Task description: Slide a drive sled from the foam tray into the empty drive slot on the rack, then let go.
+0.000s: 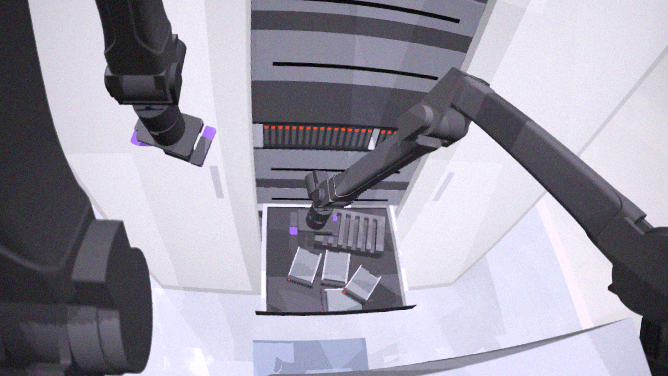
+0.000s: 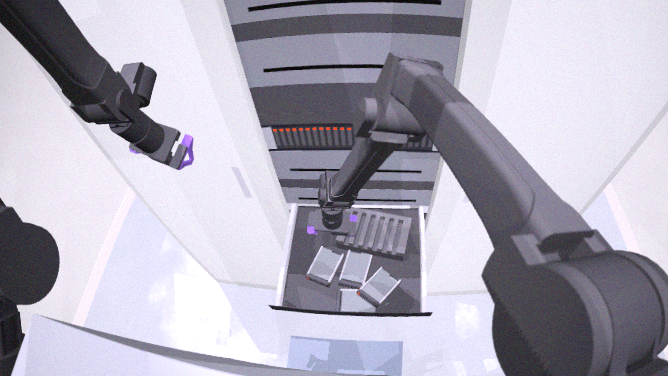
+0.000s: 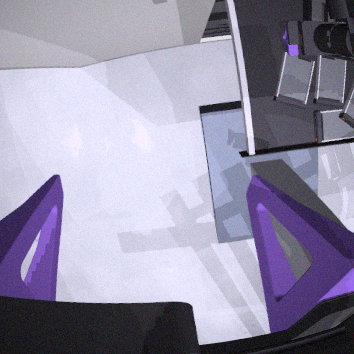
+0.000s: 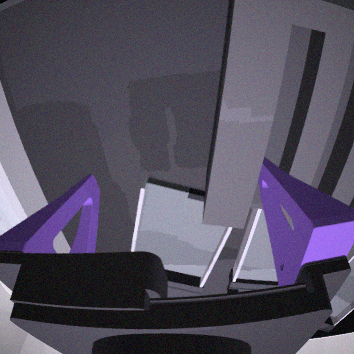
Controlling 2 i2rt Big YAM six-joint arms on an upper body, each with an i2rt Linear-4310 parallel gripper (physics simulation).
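Frame: origin at the left arm's base, x back, y right, z up, level; centimetres.
Where they show: left gripper, fingertip midpoint: (image 1: 180,149) (image 2: 175,155) (image 3: 157,183); right gripper, fingertip midpoint: (image 1: 309,233) (image 2: 332,233) (image 3: 300,36) (image 4: 173,172).
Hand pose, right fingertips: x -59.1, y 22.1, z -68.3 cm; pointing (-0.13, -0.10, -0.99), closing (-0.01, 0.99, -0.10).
After its pixels a point has its place.
The grey slotted foam tray (image 1: 381,235) @(x -57.6, y 44.8, z -67.1 cm) (image 2: 406,240) @(x -56.4, y 45.3, z -67.2 cm) (image 4: 250,65) @(x -65.2, y 26.4, z -67.2 cm) lies askew at the back of the drawer. Several silvery drive sleds (image 1: 305,266) @(x -49.4, y 20.7, z -72.0 cm) (image 2: 325,265) @(x -49.4, y 20.5, z -71.9 cm) (image 3: 295,79) @(x -49.2, y 20.7, z -71.9 cm) (image 4: 180,232) @(x -50.5, y 21.0, z -71.9 cm) lie loose in front of it. My right gripper (image 1: 314,225) @(x -59.1, y 22.1, z -68.3 cm) (image 2: 332,224) @(x -59.1, y 22.1, z -68.3 cm) (image 4: 173,172) @(x -59.1, y 22.1, z -68.3 cm) is open and empty at the tray's left end, one finger over the slots. My left gripper (image 1: 172,135) (image 2: 161,150) (image 3: 157,183) @(x -48.3, y -6.0, z -19.7 cm) is open and empty, high at the left. The rack (image 1: 350,50) @(x -70.3, y 26.5, z -10.7 cm) (image 2: 325,45) @(x -70.4, y 25.1, z -9.6 cm) has a row of orange-tipped drives (image 1: 317,139) @(x -70.3, y 22.3, z -38.5 cm) (image 2: 312,138) @(x -70.4, y 18.6, z -38.0 cm), broken by a pale gap (image 1: 374,139); my right arm hides part of it.
The open drawer (image 1: 335,313) @(x -33.3, y 28.6, z -71.2 cm) (image 2: 350,314) @(x -33.3, y 29.5, z -71.5 cm) (image 3: 242,75) @(x -51.3, y 7.7, z -69.4 cm) has raised walls around the tray and sleds. White door panels (image 1: 210,240) @(x -68.4, y -15.6, z -92.8 cm) (image 2: 240,235) @(x -68.4, y -19.5, z -91.3 cm) flank the rack. A bluish panel (image 1: 310,355) @(x -28.2, y 24.9, z -129.9 cm) (image 2: 345,355) @(x -27.9, y 25.2, z -129.9 cm) (image 3: 225,160) @(x -13.4, y 6.7, z -129.9 cm) shows below the drawer front.
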